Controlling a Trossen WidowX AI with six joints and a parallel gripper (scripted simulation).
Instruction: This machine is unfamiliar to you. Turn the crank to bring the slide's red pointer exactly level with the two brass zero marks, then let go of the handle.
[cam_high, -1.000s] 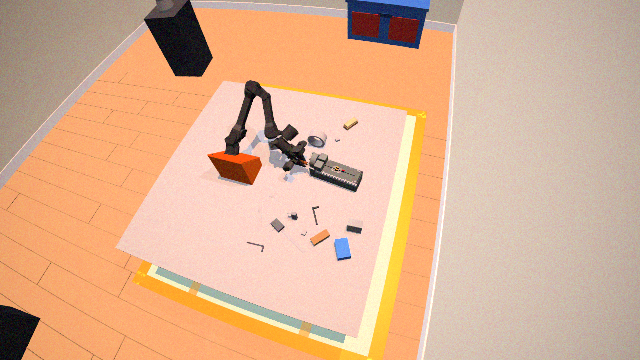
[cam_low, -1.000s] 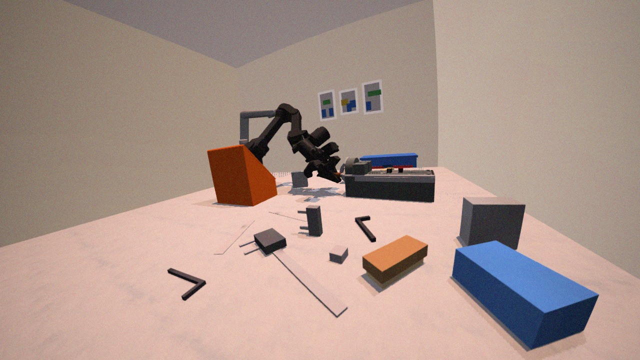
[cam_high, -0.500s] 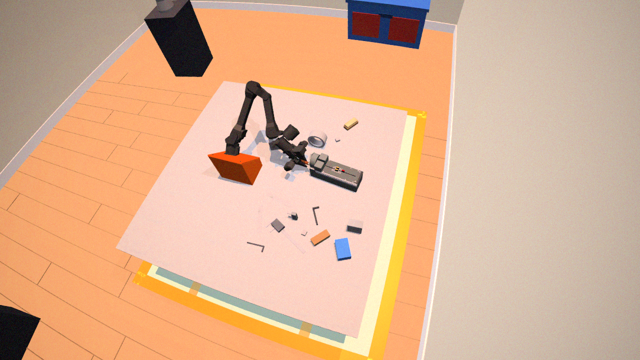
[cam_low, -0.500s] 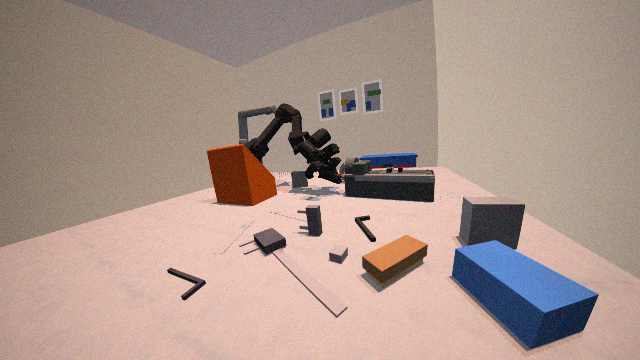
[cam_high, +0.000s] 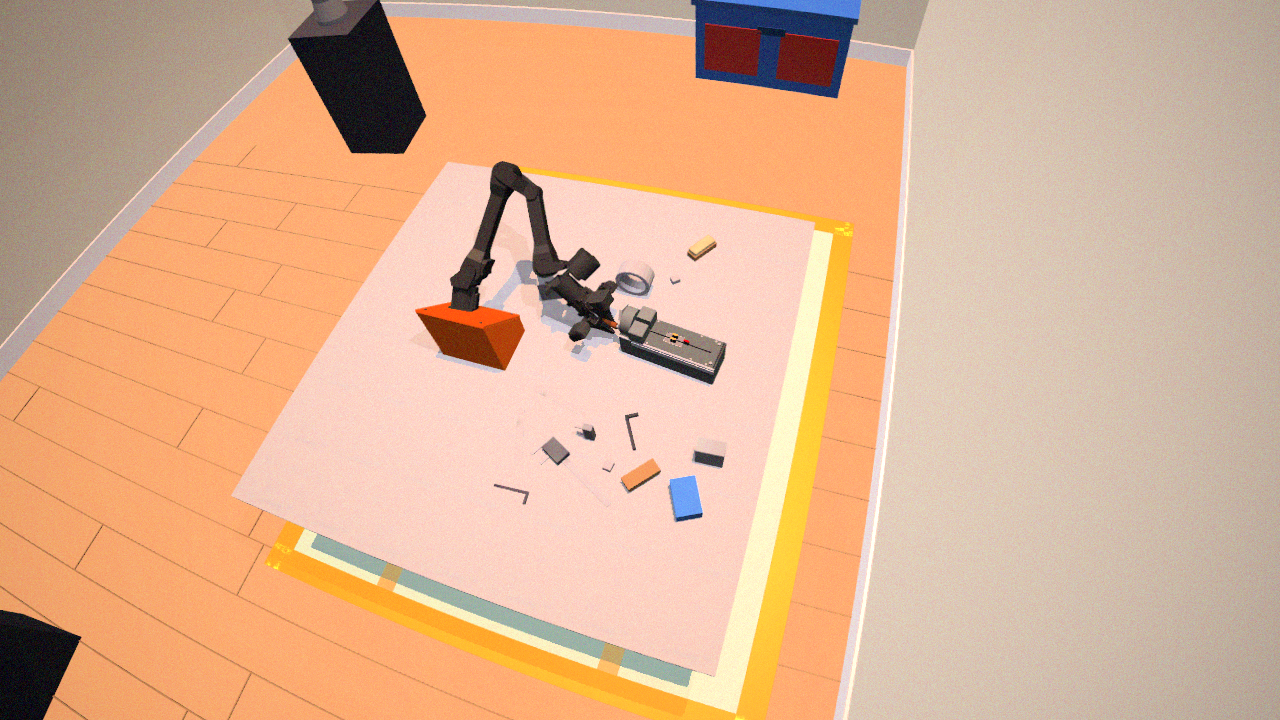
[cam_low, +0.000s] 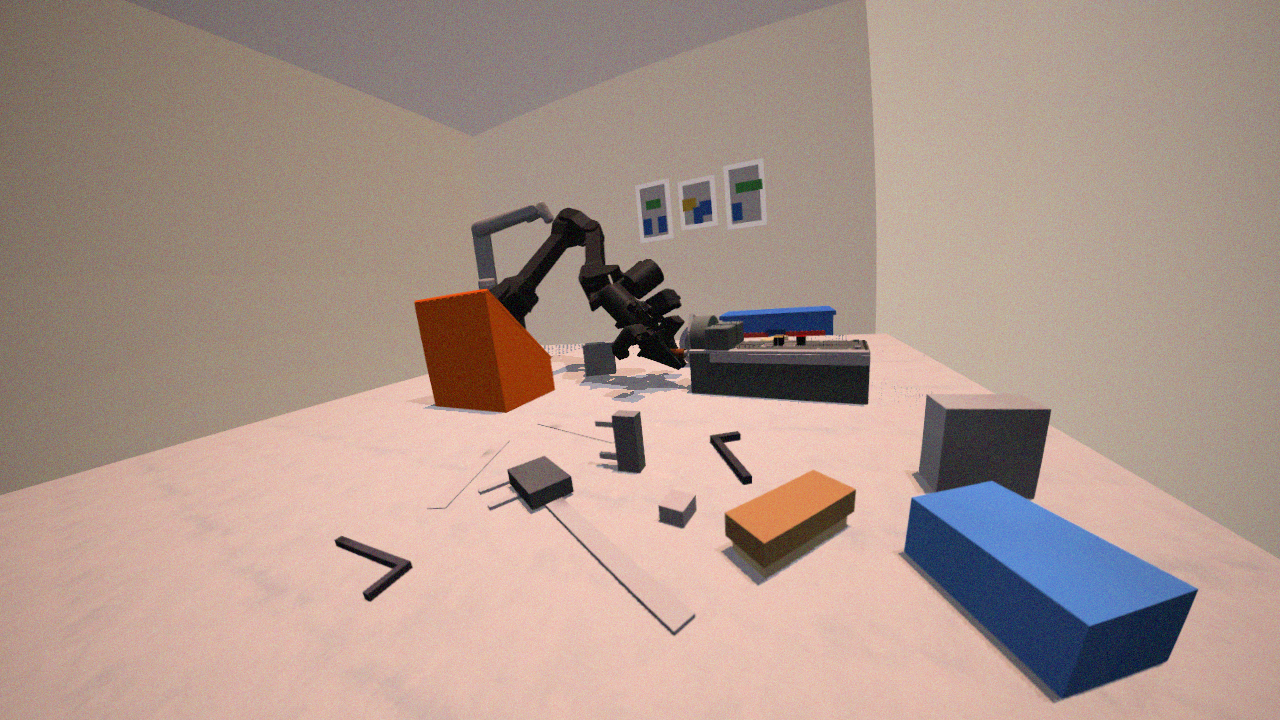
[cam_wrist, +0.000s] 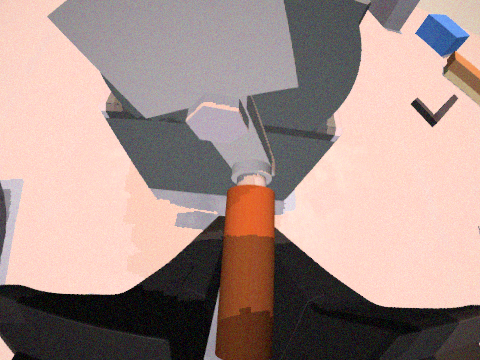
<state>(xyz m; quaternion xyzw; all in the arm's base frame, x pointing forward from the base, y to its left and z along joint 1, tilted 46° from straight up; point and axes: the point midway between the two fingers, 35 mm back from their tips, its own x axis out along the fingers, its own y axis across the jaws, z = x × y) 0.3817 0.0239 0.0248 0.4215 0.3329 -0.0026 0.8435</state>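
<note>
The crank handle lies 2 cm behind my gripper tip, 1 cm to the left of it and 3 cm above it. The rest, counted from my gripper tip: red pointer: 19 cm ahead, 4 cm to the right, 5 cm above; blue block: 24 cm ahead, 42 cm to the right, 2 cm below.
</note>
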